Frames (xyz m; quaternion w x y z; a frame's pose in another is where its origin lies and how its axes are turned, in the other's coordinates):
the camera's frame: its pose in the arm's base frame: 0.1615 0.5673 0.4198 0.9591 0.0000 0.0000 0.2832
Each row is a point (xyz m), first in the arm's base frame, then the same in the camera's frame.
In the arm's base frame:
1: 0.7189 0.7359 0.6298
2: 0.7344 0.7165 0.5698
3: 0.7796 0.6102 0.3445
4: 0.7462 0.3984 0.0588
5: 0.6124 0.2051 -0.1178
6: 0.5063 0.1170 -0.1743
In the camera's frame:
1: 0.5596 -0.1612 0.2100
2: 0.5621 -0.1859 0.1500
3: 0.5423 -0.2997 -0.0753
4: 0.3992 -0.4594 -0.3610
5: 0.1818 -0.5490 -0.5376
6: 0.0449 -0.5654 -0.5941

